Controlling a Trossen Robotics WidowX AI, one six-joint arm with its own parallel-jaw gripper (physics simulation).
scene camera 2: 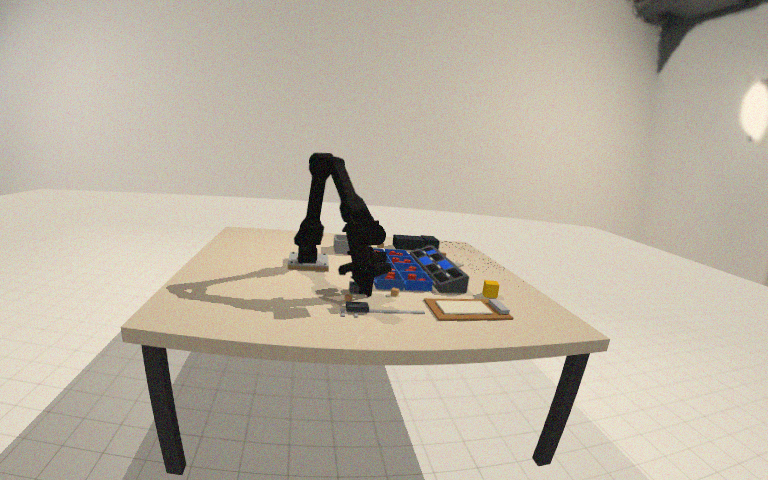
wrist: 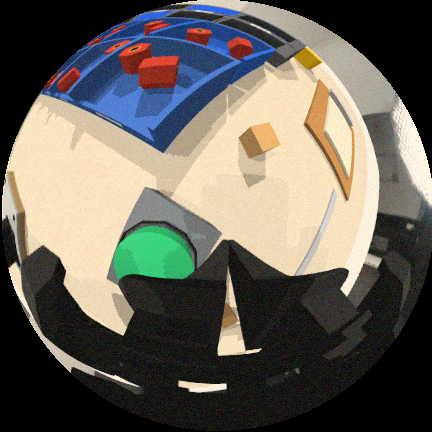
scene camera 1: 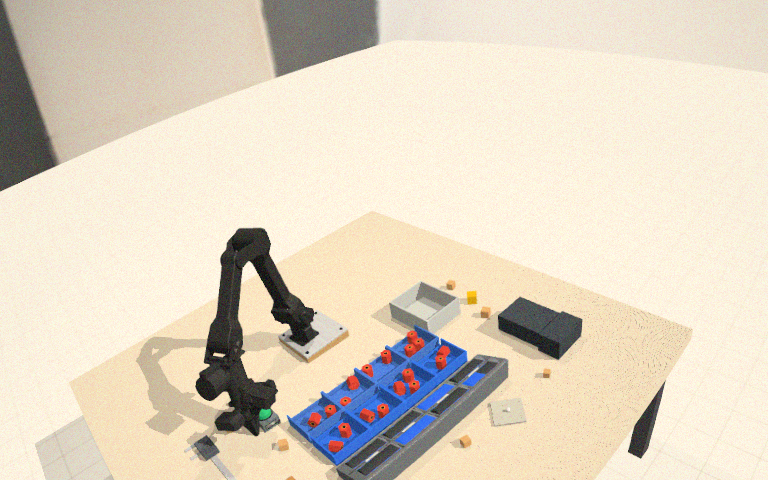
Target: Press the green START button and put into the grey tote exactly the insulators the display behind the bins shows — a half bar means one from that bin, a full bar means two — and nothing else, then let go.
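Places are measured from the arm's base along level axes (x back, y down, z right), in millimetres.
Pixels of known places: gripper, between the fingertips: [scene camera 2: 369, 296] [wrist: 226, 244] [scene camera 1: 257, 435]; arm's base, origin of its link: [scene camera 2: 306, 260] [scene camera 1: 304, 336].
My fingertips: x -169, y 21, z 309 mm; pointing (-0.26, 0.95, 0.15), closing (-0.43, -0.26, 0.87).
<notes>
Ahead of a thing's pixels: the offset from my fingertips to its top centre.
My gripper [scene camera 1: 256, 432] [scene camera 2: 367, 294] [wrist: 226, 244] is shut and empty, its tips low beside the green START button @[dx +20, dy -40, dz -46 mm] [scene camera 1: 265, 413] [wrist: 152, 252]; contact is unclear. The arm hides the button in scene camera 2. Red insulators [scene camera 1: 335, 446] [wrist: 159, 72] lie in the blue bins @[dx -182, dy -33, dz -117 mm] [scene camera 1: 323, 450] [scene camera 2: 419, 285] [wrist: 115, 105]. The display [scene camera 1: 441, 427] [scene camera 2: 454, 286] is lit: in scene camera 1, the far-end column's outer cell has a half blue bar, the second column's bin-side cell a full bar, and the third column's outer cell a full bar. The grey tote @[dx -44, dy -53, dz -584 mm] [scene camera 1: 444, 318] [scene camera 2: 339, 244] is empty.
An orange cube @[dx -84, dy -18, dz -20 mm] [scene camera 1: 283, 444] [scene camera 2: 394, 292] [wrist: 260, 140] lies near the button. A dark-headed tool @[dx -12, dy -18, dz +134 mm] [scene camera 1: 206, 447] [scene camera 2: 357, 306] and a brown-framed board [scene camera 2: 433, 309] [wrist: 314, 107] lie nearby. A black box @[dx -362, dy -55, dz -672 mm] [scene camera 1: 529, 324] [scene camera 2: 408, 242] stands beyond the tote, with a yellow cube @[dx -122, dy -26, dz -703 mm] [scene camera 1: 471, 297] between them.
</notes>
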